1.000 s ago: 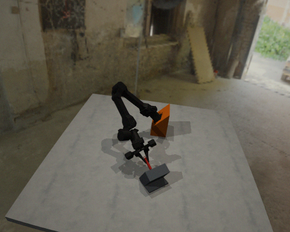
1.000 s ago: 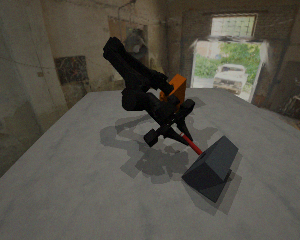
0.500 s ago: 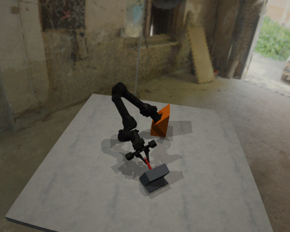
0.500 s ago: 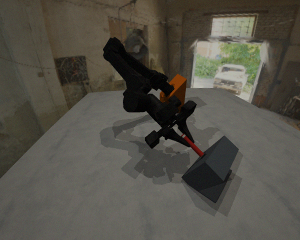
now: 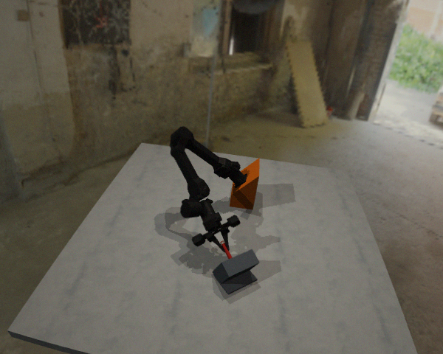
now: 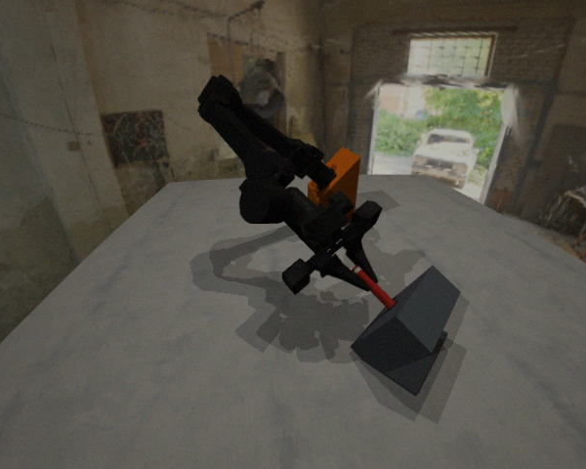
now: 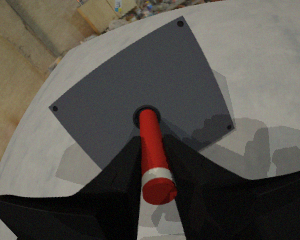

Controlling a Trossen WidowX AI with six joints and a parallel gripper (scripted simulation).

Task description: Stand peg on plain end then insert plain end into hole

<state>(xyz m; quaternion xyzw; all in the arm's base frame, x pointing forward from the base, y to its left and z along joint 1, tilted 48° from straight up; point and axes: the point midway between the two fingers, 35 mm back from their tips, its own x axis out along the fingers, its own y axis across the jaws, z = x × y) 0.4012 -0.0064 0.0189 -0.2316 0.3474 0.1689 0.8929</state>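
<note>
Right now my gripper tip is 4 cm short of the dark grey sloped panel, 4 cm to the right of it and 3 cm above it. Also, from my gripper tip: red peg: 1 cm behind, 1 cm to the right, 1 cm above.
</note>
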